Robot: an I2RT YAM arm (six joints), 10 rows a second.
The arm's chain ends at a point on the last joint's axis. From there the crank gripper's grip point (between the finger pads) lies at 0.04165 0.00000 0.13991 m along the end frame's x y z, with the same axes.
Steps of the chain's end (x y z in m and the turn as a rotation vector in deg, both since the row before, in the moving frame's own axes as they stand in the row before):
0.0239 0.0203 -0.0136 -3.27 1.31 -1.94
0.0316 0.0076 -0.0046 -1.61 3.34 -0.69
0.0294 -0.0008 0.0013 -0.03 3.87 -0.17
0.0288 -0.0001 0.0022 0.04 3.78 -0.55
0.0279 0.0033 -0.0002 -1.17 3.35 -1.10
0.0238 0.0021 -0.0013 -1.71 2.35 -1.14
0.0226 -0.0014 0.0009 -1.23 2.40 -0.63
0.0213 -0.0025 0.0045 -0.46 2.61 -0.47
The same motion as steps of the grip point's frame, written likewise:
0.0272 0.0268 -0.0148 -3.27 1.31 -1.94
0.0397 0.0109 -0.0073 -1.61 3.34 -0.69
0.0387 -0.0009 -0.0018 -0.03 3.87 -0.17
0.0379 -0.0006 -0.0009 0.04 3.78 -0.55
0.0360 0.0053 -0.0029 -1.17 3.35 -1.10
0.0295 0.0054 -0.0032 -1.71 2.35 -1.14
0.0284 0.0011 -0.0010 -1.23 2.40 -0.63
0.0276 -0.0018 0.0025 -0.46 2.61 -0.47

